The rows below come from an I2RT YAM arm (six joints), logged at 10 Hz.
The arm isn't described. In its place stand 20 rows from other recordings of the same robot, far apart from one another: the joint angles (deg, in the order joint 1, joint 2, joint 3, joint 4, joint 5, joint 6), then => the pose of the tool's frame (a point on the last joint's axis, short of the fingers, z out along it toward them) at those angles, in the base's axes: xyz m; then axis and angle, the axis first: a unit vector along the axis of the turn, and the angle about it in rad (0 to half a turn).
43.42 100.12 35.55 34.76 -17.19 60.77 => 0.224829, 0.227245, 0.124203, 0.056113, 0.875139, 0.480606, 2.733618
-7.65 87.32 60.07 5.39 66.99 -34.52 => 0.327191, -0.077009, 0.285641, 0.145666, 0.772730, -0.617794, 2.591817
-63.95 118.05 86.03 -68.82 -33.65 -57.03 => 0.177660, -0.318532, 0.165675, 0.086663, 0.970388, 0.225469, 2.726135
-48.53 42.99 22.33 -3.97 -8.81 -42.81 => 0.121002, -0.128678, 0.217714, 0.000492, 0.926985, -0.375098, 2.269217
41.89 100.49 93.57 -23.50 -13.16 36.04 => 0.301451, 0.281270, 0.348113, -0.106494, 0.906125, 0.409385, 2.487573
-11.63 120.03 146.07 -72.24 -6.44 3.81 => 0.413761, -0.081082, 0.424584, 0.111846, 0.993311, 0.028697, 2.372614
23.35 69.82 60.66 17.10 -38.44 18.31 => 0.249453, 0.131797, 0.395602, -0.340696, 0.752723, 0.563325, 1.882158
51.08 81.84 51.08 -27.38 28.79 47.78 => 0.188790, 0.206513, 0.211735, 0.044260, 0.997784, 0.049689, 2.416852
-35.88 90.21 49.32 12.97 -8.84 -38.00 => 0.280249, -0.195965, 0.211358, -0.062208, 0.955917, -0.286971, 2.206745
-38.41 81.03 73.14 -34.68 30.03 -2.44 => 0.229452, -0.204663, 0.329163, 0.387802, 0.842945, -0.372899, 2.571385
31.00 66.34 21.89 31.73 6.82 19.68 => 0.205867, 0.118766, 0.202495, -0.049166, 0.959691, 0.276724, 1.896193
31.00 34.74 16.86 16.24 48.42 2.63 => 0.144203, 0.055579, 0.243030, 0.162115, 0.977420, -0.135534, 1.608868
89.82 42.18 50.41 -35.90 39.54 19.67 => 0.023128, 0.148032, 0.338108, -0.373346, 0.887683, 0.269504, 2.053853
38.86 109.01 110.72 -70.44 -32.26 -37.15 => 0.289317, 0.257520, 0.333374, -0.631271, 0.723297, 0.279890, 2.793452
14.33 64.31 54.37 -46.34 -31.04 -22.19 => 0.204006, 0.071061, 0.281293, -0.379681, 0.891414, 0.247433, 2.539851
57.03 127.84 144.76 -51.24 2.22 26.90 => 0.267477, 0.409818, 0.388916, -0.236804, 0.917059, 0.320820, 2.407990
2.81 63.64 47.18 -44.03 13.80 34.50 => 0.208387, 0.001727, 0.243686, 0.303402, 0.952378, -0.030382, 2.580837
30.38 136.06 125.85 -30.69 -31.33 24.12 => 0.457155, 0.289455, 0.243953, -0.164788, 0.895261, 0.413948, 2.650265
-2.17 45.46 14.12 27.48 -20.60 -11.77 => 0.182711, 0.005612, 0.218263, -0.248850, 0.966300, 0.065861, 1.638493
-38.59 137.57 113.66 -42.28 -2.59 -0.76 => 0.397589, -0.315219, 0.146933, 0.319259, 0.946367, -0.049633, 2.735525
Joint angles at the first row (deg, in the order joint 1, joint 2, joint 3, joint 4, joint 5, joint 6):
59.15, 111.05, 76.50, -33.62, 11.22, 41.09
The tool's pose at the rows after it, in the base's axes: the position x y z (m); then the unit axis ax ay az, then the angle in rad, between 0 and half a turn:
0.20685, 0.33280, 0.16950, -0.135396, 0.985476, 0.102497, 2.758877
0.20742, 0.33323, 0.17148, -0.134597, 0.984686, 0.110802, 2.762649
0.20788, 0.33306, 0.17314, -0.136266, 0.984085, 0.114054, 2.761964
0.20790, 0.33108, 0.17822, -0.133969, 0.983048, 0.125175, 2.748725
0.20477, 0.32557, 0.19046, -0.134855, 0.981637, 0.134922, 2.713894
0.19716, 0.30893, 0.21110, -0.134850, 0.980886, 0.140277, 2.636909
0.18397, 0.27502, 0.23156, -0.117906, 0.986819, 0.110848, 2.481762
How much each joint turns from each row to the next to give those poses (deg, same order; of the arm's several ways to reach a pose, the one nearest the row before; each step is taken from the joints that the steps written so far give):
-0.15, -0.28, -0.50, 1.44, -1.65, 0.31
-0.11, -0.20, 0.11, 0.28, -0.78, 0.08
-0.09, -0.21, 0.05, 0.07, -0.28, -0.26
-0.18, -1.15, -0.64, 0.95, -0.24, 0.01
0.05, -2.79, -1.24, 0.62, 0.79, -0.44
-0.07, -6.03, -3.48, 0.89, 2.84, -1.16
-0.19, -9.53, -6.95, 1.13, 8.89, -1.42

